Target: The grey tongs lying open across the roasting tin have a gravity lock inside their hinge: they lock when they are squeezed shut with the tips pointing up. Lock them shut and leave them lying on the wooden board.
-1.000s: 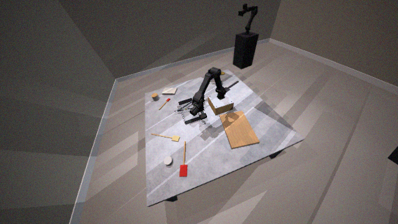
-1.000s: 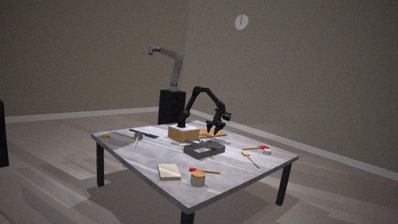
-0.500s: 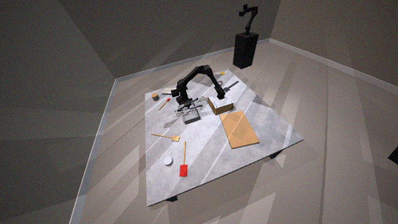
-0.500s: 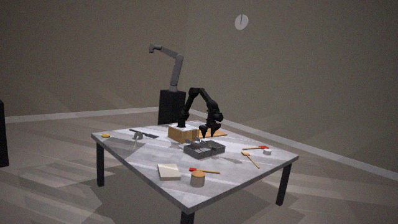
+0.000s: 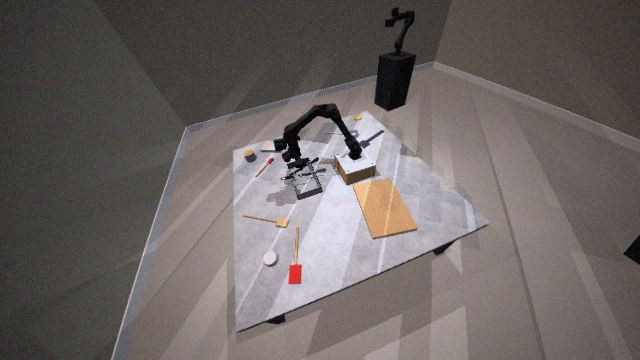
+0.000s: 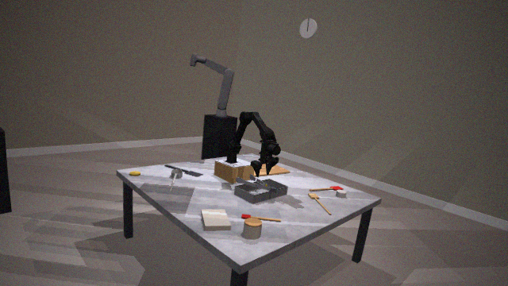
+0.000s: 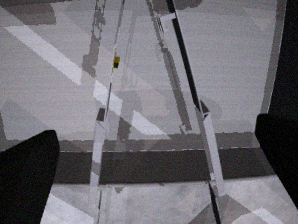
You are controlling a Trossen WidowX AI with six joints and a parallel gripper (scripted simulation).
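Now: gripper tip 20 mm short of the hinge slider, 20 mm to the right of it and 60 mm above it. From my gripper tip the other things lie so: cork-lidded jar 280 mm ahead, 430 mm to the right, 90 mm below; book 80 mm ahead, 470 mm to the right, 110 mm below; roasting tin 10 mm behind, 10 mm to the left, 100 mm below.
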